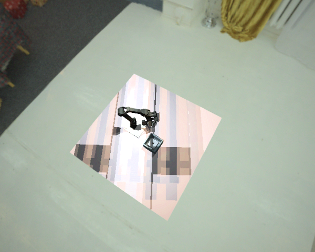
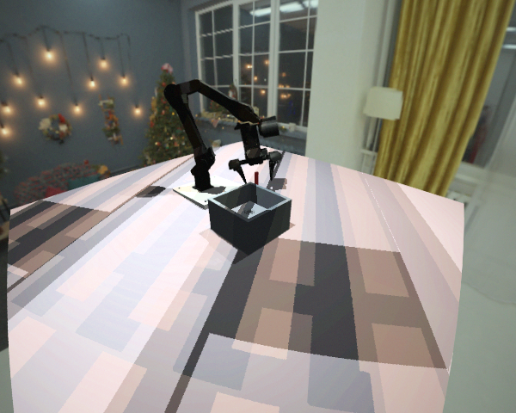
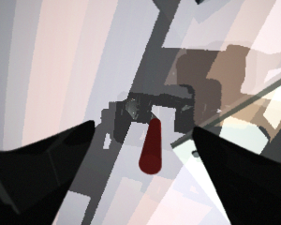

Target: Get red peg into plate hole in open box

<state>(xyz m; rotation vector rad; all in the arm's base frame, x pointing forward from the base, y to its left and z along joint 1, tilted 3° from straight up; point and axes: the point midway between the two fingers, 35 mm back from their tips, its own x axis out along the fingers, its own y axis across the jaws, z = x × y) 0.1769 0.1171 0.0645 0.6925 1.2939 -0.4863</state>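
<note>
The red peg lies 1 cm behind my gripper tip. Also, from my gripper tip: dark grey box 19 cm to the right, 13 cm ahead, 1 cm below; then pale plate 19 cm to the right, 13 cm ahead.
</note>
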